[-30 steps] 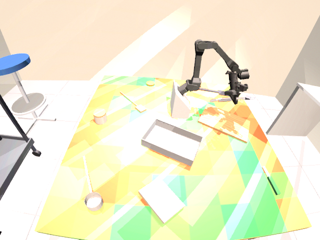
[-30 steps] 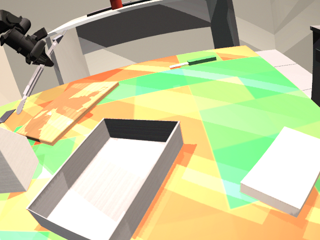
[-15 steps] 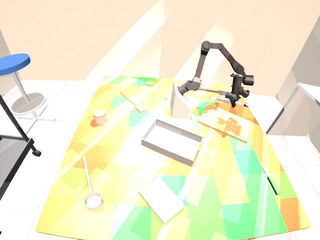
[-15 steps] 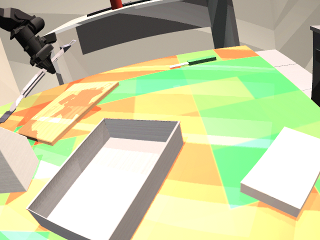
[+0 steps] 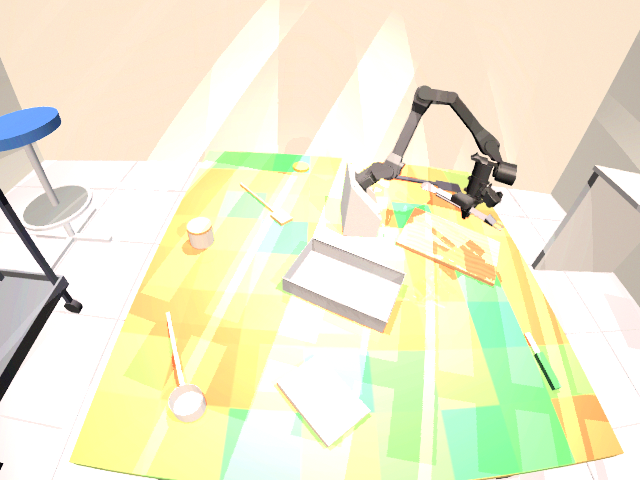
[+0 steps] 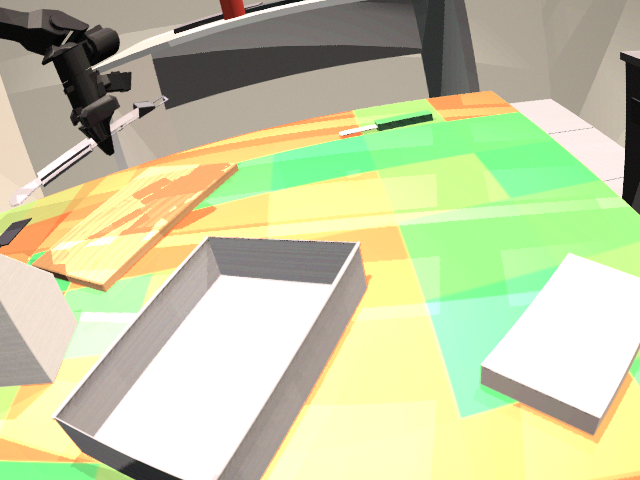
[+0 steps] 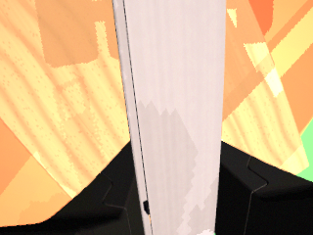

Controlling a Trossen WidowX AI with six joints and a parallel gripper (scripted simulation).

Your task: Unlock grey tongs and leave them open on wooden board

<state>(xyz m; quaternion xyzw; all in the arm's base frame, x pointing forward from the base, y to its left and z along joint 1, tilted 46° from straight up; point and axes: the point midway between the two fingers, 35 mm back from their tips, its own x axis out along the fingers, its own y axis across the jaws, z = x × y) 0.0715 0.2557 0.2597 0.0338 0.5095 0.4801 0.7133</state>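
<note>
The wooden board lies 120 mm below my gripper tip. Also, from my gripper tip: grey roasting tin 390 mm to the right, 250 mm ahead, 100 mm below; then dark spatula 410 mm behind, 120 mm below; then white slab 590 mm ahead, 420 mm to the right, 120 mm below.
</note>
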